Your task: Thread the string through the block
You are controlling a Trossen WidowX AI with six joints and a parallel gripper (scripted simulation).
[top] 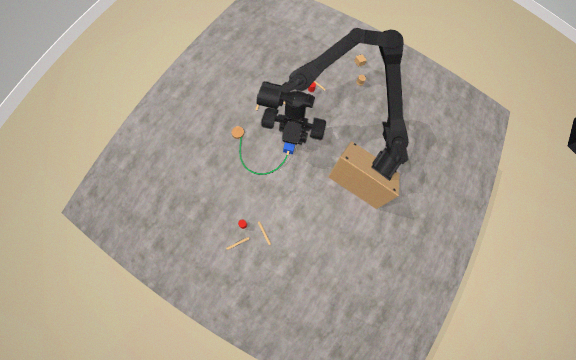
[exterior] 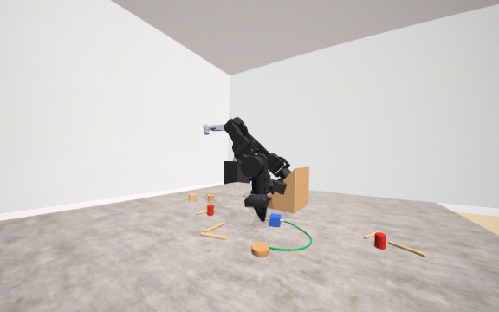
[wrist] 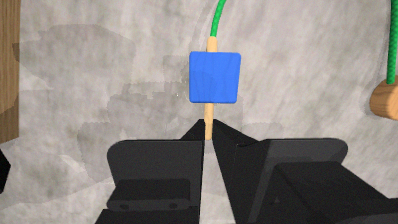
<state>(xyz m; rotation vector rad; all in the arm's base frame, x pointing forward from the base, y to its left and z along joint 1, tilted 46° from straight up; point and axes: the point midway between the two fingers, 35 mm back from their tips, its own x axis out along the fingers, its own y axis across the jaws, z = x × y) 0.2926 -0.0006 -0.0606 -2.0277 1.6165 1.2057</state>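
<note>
Right now the blue block is 2 cm behind my gripper tip, 4 cm to the left of it and 1 cm above it. Round my gripper tip: wooden cylinder (5 cm behind, 34 cm to the right, 1 cm above); small wooden cube (1 cm ahead, 43 cm to the right, 1 cm above); round wooden button (15 cm ahead, 10 cm to the left).
</note>
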